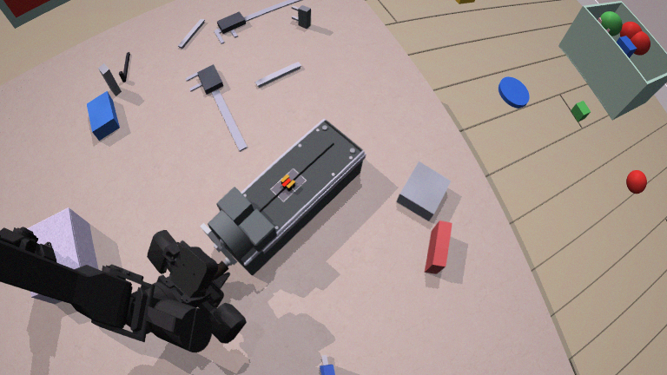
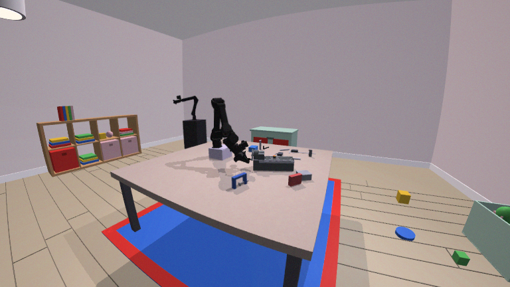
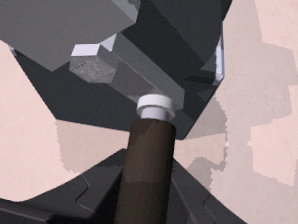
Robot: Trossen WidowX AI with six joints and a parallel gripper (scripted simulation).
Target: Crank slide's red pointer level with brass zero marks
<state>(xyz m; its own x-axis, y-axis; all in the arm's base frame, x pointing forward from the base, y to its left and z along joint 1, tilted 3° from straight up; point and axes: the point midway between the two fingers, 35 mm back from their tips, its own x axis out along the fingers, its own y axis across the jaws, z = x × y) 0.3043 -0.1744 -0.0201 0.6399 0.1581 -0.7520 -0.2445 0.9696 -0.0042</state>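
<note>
The red pointer is 150 mm ahead of my gripper tip, 60 mm to the left of it and 40 mm above it. The rest, counted from my gripper tip: dark brown crank handle: 20 mm behind, 20 mm above; then red block: 310 mm ahead, 150 mm to the right, 20 mm below; then grey block: 350 mm ahead, 50 mm to the right, 30 mm below.
</note>
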